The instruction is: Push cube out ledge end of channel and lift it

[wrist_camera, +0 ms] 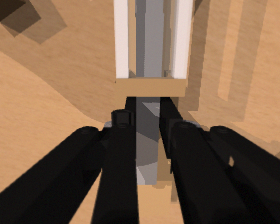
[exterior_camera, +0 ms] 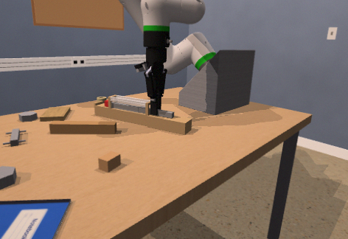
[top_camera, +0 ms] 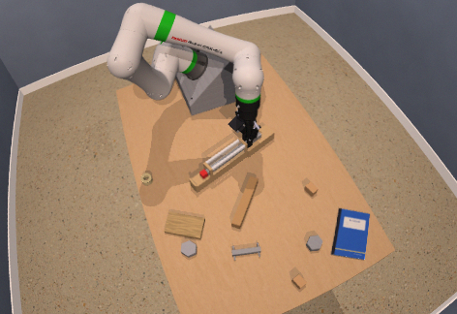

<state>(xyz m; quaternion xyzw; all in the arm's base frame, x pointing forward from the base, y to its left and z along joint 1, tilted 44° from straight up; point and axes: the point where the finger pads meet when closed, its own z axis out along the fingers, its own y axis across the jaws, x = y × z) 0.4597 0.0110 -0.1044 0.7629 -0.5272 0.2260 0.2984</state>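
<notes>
My gripper is now 30 mm above the grey rod. Round my hand: channel: 110 mm to the right, 40 mm ahead, 30 mm below; then red cube: 220 mm to the right, 80 mm ahead, 30 mm below; then long wooden block: 240 mm ahead, 110 mm to the right, 60 mm below.
</notes>
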